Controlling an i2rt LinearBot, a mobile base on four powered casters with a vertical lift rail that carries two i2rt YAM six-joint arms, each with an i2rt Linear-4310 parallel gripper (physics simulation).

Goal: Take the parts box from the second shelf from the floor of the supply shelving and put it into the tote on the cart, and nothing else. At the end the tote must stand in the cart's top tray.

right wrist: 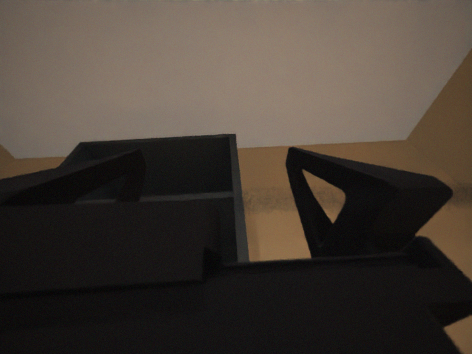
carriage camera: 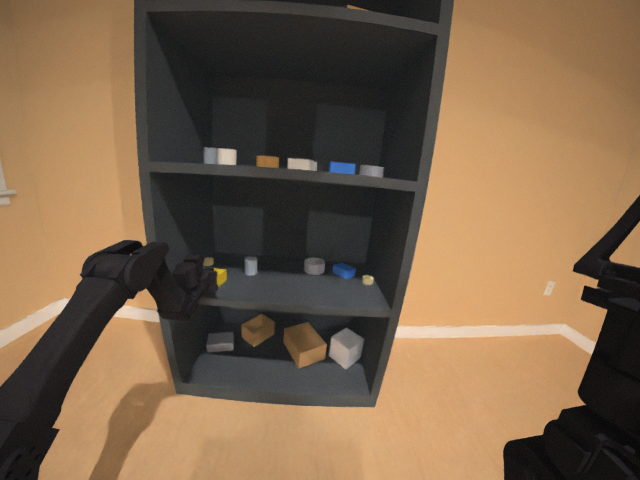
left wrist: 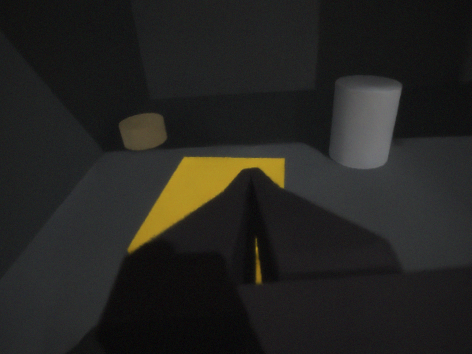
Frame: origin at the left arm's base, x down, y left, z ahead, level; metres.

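Seen in the pictures: left gripper, between the fingertips: (carriage camera: 213, 269) (left wrist: 251, 181); right gripper, between the fingertips: (right wrist: 217, 156).
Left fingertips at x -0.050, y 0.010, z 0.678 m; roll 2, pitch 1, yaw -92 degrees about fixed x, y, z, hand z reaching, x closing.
Offsets run from my left fingertips to a thing's middle. Level surfaces: height alone.
The yellow parts box {dy +0.017, dx +0.054, dz +0.035 m} (carriage camera: 220, 277) (left wrist: 172, 202) sits on the second shelf {dx +0.076 m} (carriage camera: 305, 297) from the floor, near its left end. My left gripper (carriage camera: 211, 281) (left wrist: 251, 181) is shut with nothing between its fingers. In the left wrist view its closed fingers cover the right and lower part of the box's yellow top; whether they touch it I cannot tell. A thin strip of yellow shows through the slit between the fingers. My right gripper (right wrist: 217, 156) is open and empty, at the right of the carriage view, away from the shelving. The tote and cart do not show.
On the same shelf are a tan disc {dy +0.117, dx +0.064, dz +0.219 m} (carriage camera: 208, 261) (left wrist: 143, 131) and a grey-white cylinder {dy -0.108, dx +0.041, dz +0.155 m} (carriage camera: 250, 266) (left wrist: 365, 121) behind the box, then a grey bowl {dy -0.396, dx +0.052, dz +0.227 m} (carriage camera: 314, 266), a blue box {dy -0.536, dx +0.056, dz +0.201 m} (carriage camera: 343, 270) and a small yellowish piece {dy -0.636, dx +0.064, dz +0.126 m} (carriage camera: 367, 280). The shelving's left wall (carriage camera: 170, 227) stands close beside the left gripper.
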